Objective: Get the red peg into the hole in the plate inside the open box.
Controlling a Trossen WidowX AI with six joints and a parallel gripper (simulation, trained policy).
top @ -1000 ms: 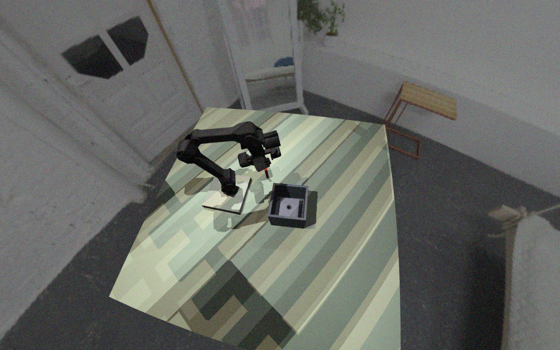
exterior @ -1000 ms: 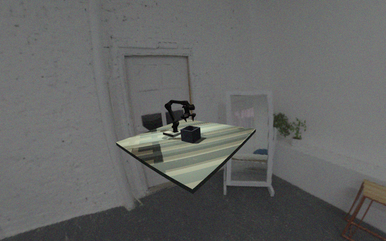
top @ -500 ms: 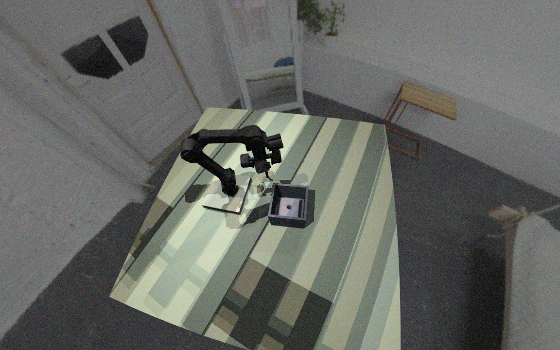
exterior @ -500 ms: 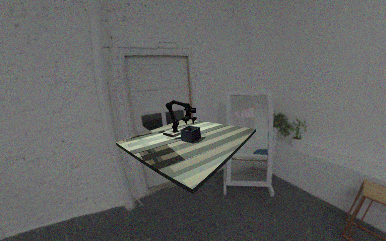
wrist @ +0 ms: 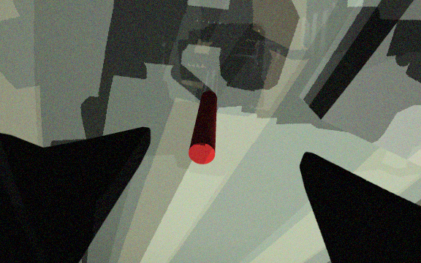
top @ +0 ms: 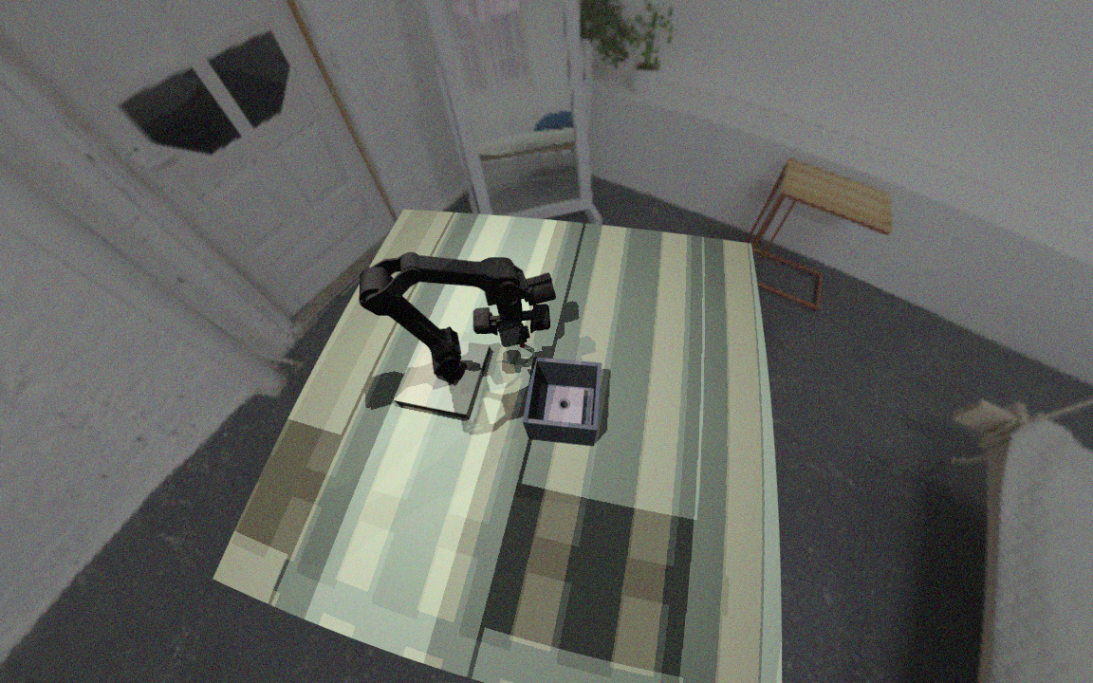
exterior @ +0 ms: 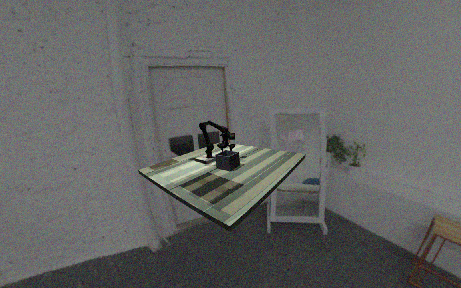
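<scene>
Now: the red peg 1 cm ahead of my gripper tip, 1 cm to the left of it and 3 cm below it. The rest, counted from my gripper tip: pale plate (20 cm ahead, 13 cm to the right, 2 cm below).
</scene>
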